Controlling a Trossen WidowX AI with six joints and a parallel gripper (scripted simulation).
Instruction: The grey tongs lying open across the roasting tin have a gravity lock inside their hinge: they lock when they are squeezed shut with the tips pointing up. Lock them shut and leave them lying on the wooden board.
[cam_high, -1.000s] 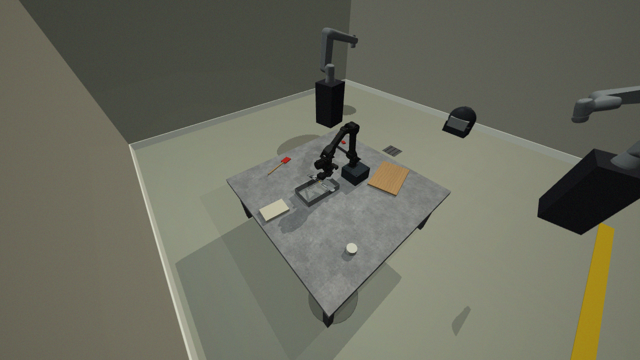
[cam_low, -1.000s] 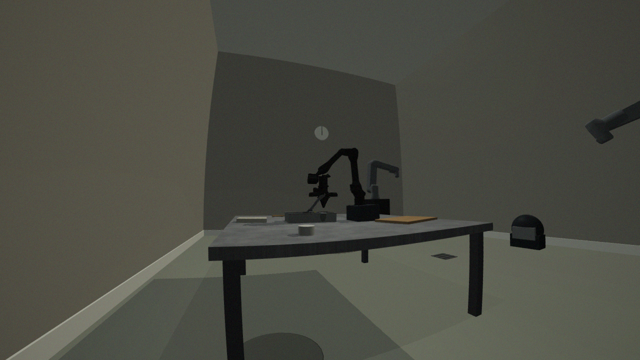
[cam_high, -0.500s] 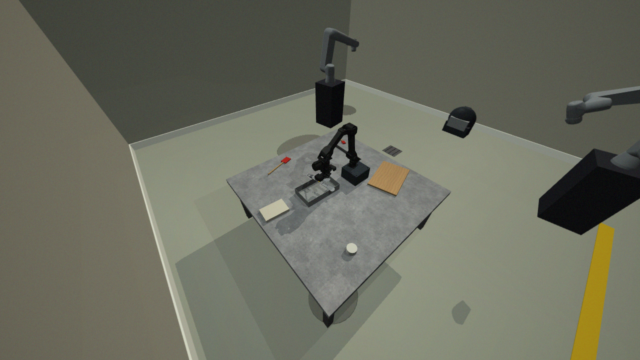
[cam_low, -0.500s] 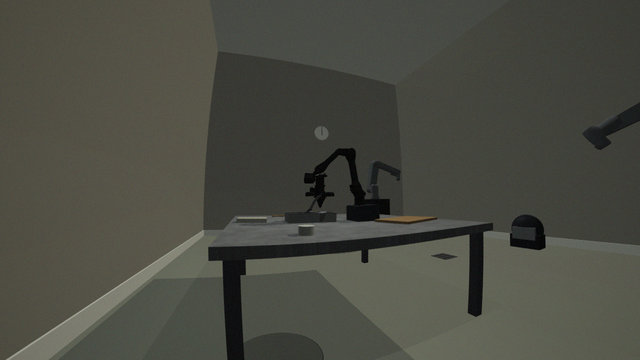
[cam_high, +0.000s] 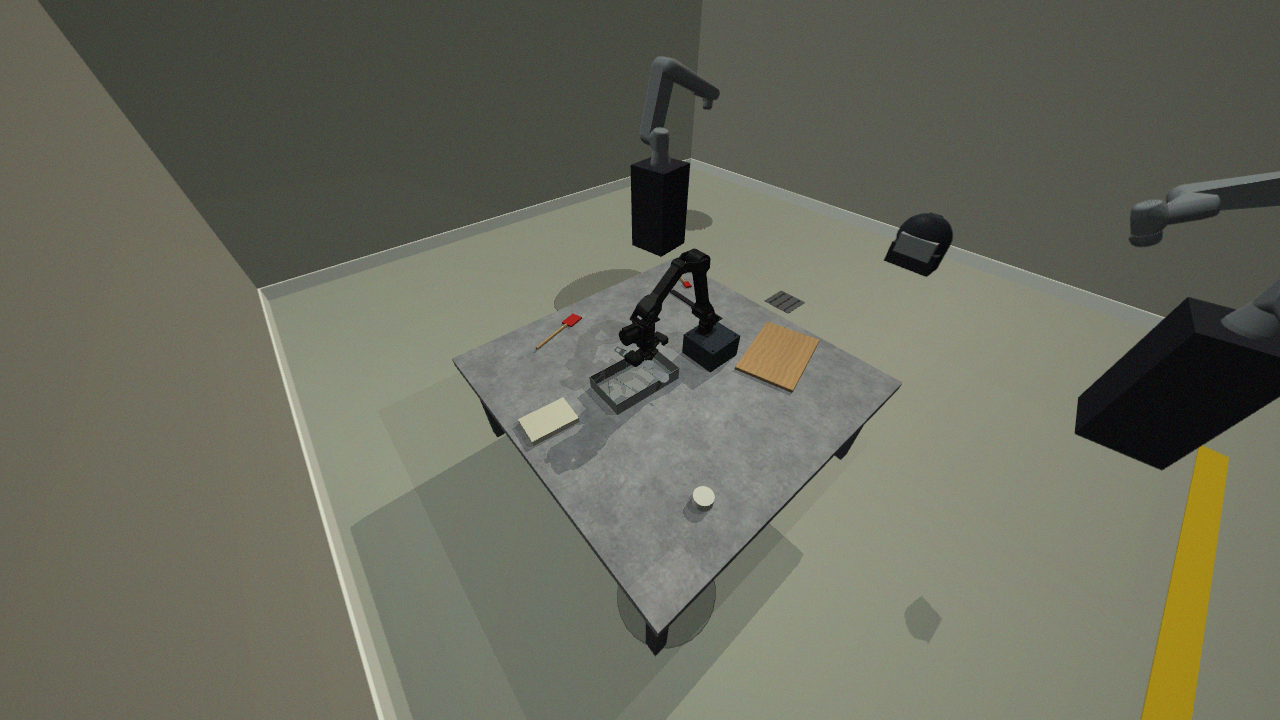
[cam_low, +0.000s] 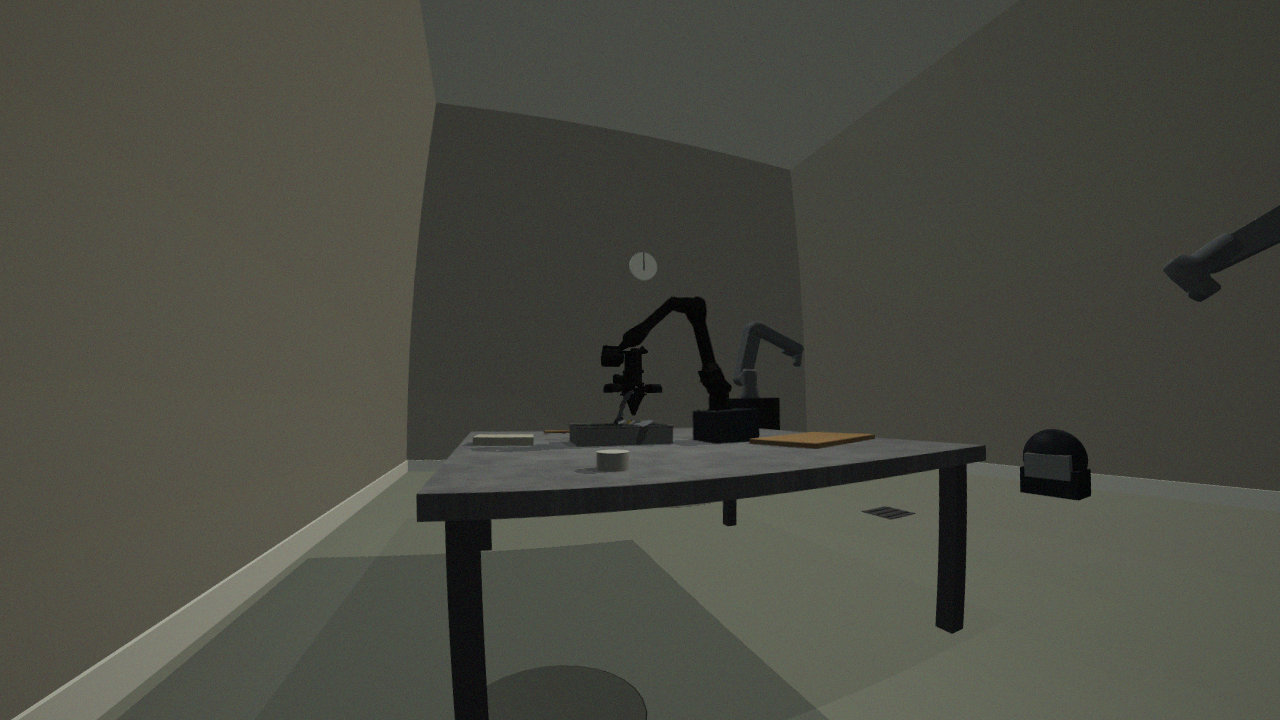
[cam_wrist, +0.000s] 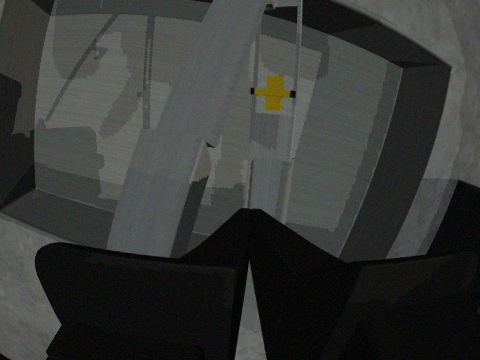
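The yellow piece is 50 mm to the right of my gripper tip, 20 mm below it and 10 mm behind it. The rest, counted from my gripper tip: roasting tin: 60 mm below, 40 mm ahead, 30 mm to the right; red spatula: 510 mm to the right, 80 mm below; cream slab: 390 mm ahead, 130 mm to the right, 80 mm below.
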